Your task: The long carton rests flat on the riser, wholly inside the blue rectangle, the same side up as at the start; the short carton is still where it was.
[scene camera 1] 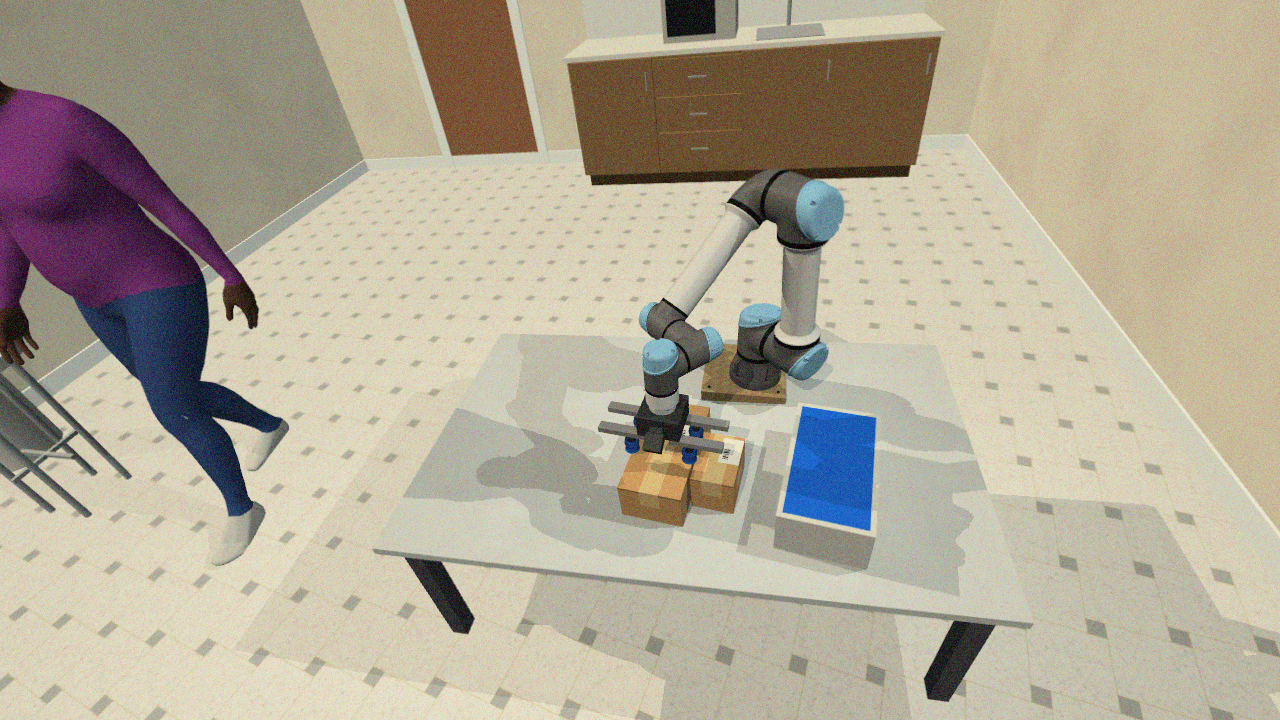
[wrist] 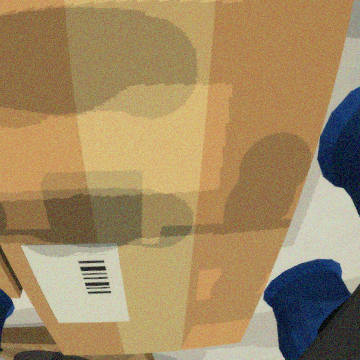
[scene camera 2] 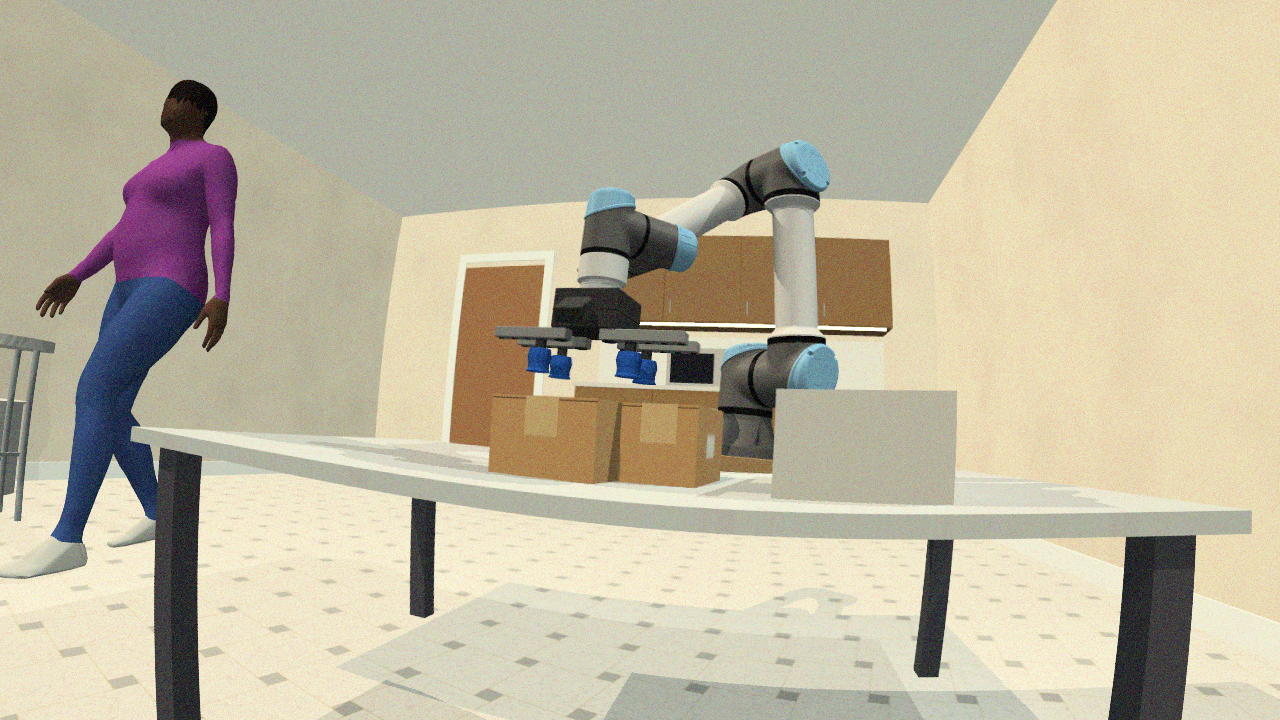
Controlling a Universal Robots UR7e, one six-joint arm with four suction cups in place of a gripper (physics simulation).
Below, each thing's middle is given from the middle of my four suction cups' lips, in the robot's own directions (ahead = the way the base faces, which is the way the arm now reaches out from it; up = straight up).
Scene:
Now: suction cup 30 mm past the long carton [scene camera 2: 572, 439], 10 mm to the left of it and 100 mm above it. The rest, counted from my suction cup: grey riser [scene camera 2: 873, 446] (40 mm behind, 390 mm to the left, 90 mm below); short carton [scene camera 2: 676, 445] (10 mm behind, 130 mm to the left, 100 mm below).

